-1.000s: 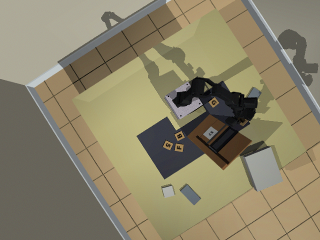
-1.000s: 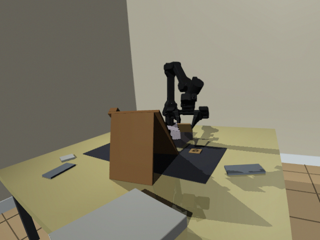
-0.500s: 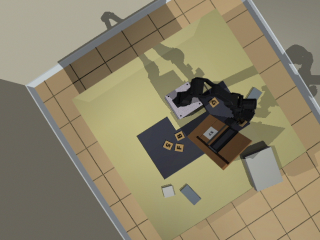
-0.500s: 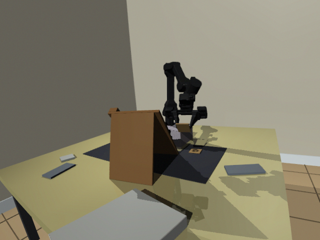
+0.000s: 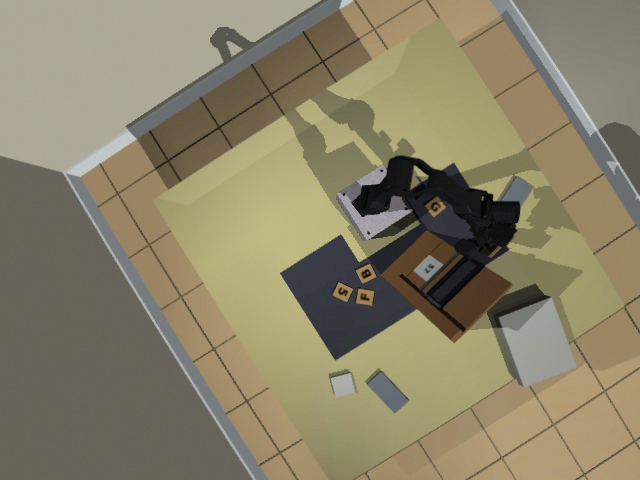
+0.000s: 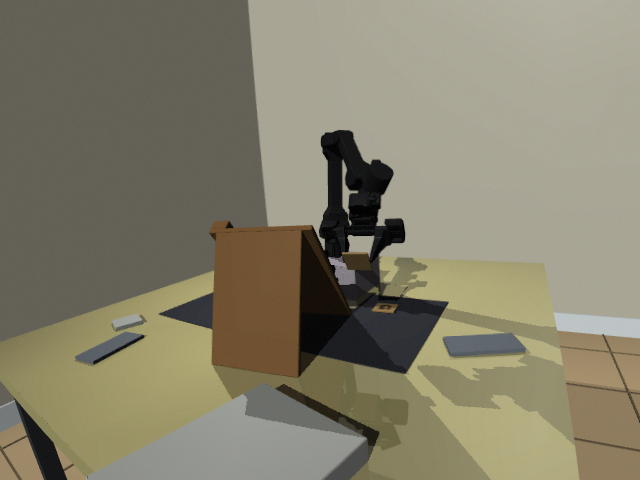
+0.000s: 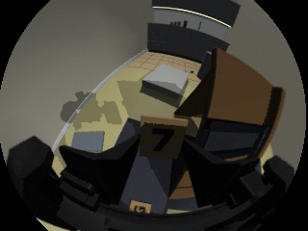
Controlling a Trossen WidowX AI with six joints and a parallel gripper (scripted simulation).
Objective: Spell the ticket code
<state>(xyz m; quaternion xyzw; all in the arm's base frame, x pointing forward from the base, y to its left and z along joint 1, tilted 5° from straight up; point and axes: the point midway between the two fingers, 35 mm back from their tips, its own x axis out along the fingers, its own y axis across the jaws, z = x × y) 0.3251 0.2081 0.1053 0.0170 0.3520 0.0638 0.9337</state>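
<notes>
Now: gripper tip 40 mm past the white ticket, 180 mm to the left of it and 80 mm above it. Round my gripper tip: dark mat (150 mm behind, 230 mm to the right, 180 mm below); then small white block (130 mm ahead, 670 mm to the right, 170 mm below); then large grey box (430 mm ahead, 10 mm to the right, 160 mm below).
</notes>
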